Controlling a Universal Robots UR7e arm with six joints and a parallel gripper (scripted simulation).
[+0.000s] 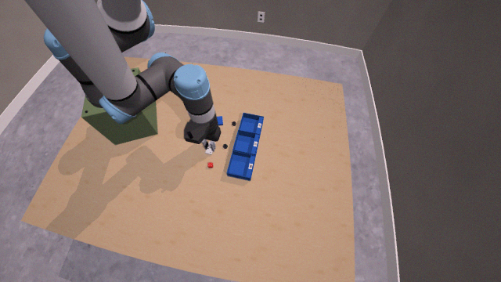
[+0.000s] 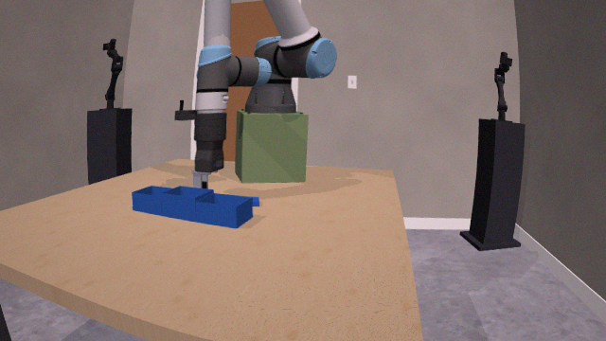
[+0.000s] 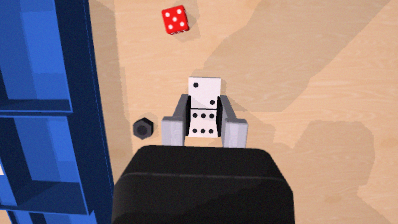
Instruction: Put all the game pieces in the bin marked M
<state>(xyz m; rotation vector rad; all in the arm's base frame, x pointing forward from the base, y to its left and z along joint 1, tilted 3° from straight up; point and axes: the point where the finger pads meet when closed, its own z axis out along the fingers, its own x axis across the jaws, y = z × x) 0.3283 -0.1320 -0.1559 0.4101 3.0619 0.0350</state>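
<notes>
The red die is 70 mm to the right of my hand and 10 mm below it. From my hand the other things lie so: blue three-part bin (140 mm ahead); flat blue tile (20 mm ahead, 120 mm to the left, 20 mm below); white domino (10 mm below).
</notes>
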